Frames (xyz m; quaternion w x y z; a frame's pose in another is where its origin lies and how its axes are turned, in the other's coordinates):
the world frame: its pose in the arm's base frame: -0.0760 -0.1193 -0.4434 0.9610 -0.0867 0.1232 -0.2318
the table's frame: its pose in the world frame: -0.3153 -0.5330 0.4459 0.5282 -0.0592 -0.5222 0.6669
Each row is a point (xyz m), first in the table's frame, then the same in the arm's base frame.
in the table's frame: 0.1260 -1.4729 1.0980
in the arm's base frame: -0.1351 -0.9611 1.8859
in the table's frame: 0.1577 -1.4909 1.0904
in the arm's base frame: -0.1143 -0.9356 1.9034
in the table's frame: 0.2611 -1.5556 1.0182
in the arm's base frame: -0.0096 -0.8442 1.9313
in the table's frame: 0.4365 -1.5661 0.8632
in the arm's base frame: 0.1189 -0.6518 1.8945
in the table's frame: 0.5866 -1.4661 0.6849
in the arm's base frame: 0.1818 -0.4439 1.7636
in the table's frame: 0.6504 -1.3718 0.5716
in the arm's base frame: 0.1970 -0.3316 1.6497
